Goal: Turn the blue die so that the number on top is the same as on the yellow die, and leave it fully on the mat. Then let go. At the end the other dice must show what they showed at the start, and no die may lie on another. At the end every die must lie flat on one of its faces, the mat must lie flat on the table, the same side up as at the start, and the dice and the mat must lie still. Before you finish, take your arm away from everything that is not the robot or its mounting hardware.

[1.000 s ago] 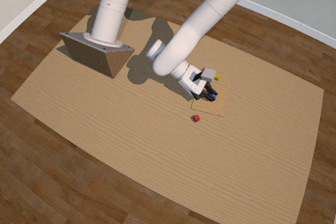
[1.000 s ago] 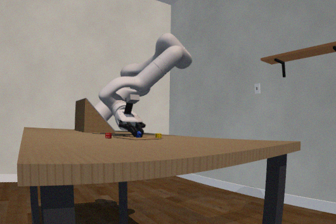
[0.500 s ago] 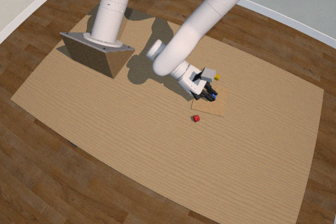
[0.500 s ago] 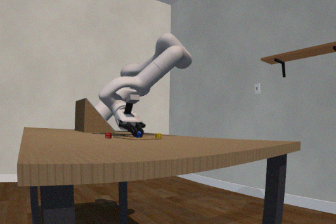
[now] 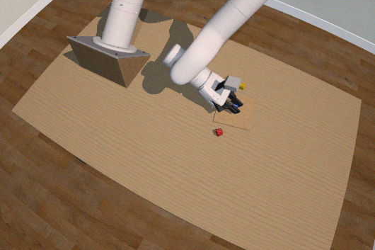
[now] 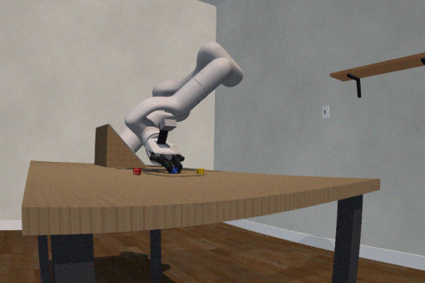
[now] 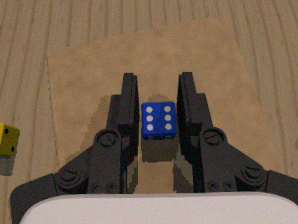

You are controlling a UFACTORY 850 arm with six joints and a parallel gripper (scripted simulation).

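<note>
Now: the blue die 1 cm below my hand. Also, from my hand: red die 12 cm to the right, 2 cm below; then tan mat 3 cm below; then yellow die 2 cm behind, 11 cm to the left, 2 cm below.
</note>
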